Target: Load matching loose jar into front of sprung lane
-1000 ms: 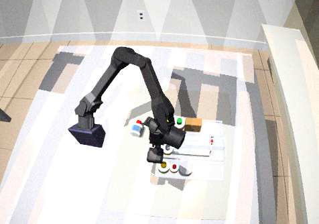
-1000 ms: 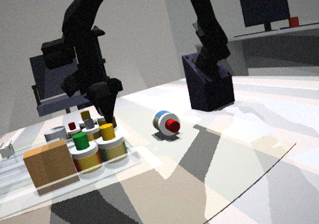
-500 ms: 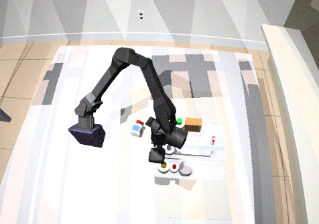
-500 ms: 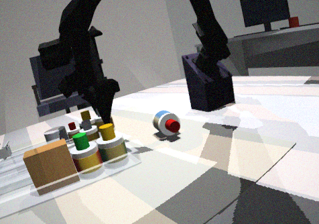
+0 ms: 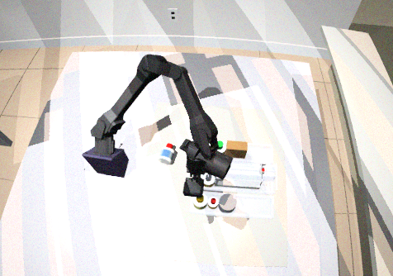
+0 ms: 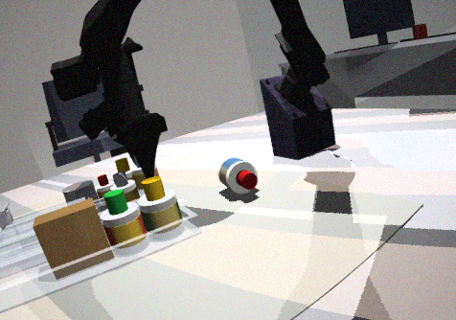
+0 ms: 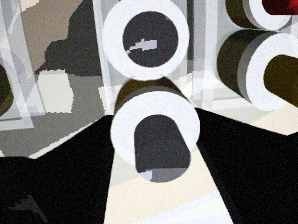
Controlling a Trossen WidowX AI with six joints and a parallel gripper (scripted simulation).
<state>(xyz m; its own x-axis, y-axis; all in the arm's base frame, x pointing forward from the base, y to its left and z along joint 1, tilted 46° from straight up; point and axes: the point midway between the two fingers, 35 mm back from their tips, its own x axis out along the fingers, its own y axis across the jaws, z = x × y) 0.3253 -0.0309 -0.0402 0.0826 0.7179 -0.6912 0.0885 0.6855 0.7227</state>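
Right now my gripper tip is 11 cm short of the grey disc, 9 cm to the left of it and 2 cm above it.
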